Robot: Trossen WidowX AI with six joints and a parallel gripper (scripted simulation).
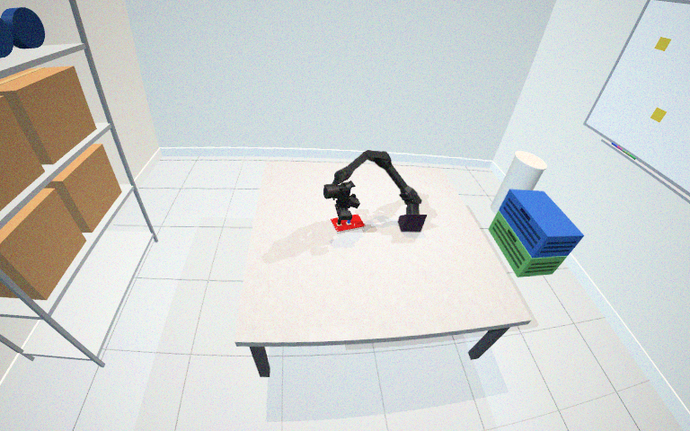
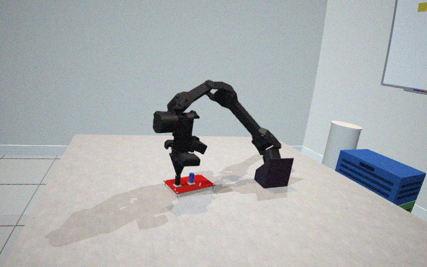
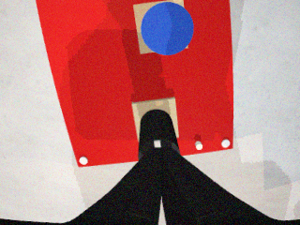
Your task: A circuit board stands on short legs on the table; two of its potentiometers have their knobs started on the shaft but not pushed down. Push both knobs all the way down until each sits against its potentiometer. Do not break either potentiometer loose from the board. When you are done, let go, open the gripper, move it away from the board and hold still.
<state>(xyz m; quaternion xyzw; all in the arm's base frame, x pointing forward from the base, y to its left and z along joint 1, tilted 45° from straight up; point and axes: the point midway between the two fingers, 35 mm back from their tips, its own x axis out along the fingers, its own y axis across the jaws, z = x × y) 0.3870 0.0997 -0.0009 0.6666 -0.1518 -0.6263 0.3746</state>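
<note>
The black knob lies 1 cm below my gripper tip. Also, from my gripper tip: blue knob (5 cm behind, 1 cm to the right, 2 cm below).
</note>
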